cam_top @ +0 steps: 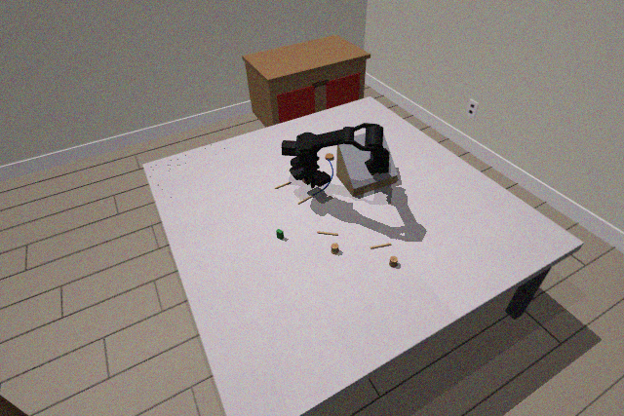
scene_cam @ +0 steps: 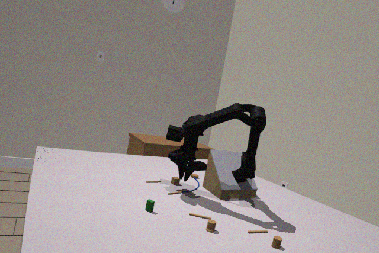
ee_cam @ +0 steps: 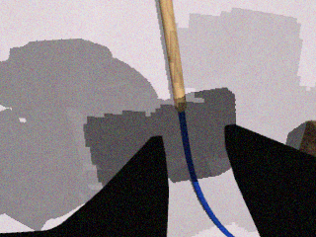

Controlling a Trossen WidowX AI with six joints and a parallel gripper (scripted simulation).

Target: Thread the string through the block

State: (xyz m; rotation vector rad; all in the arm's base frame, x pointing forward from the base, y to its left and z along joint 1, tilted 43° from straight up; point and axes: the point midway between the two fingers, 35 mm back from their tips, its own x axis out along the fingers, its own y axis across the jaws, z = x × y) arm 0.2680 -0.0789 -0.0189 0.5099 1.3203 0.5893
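Right now the wooden block is 100 mm to the right of my gripper tip, 40 mm below it and 40 mm behind it. The rest, counted from my gripper tip: green cube 220 mm ahead, 130 mm to the left, 40 mm below; then round wooden button 220 mm behind, 180 mm to the right, 50 mm below.
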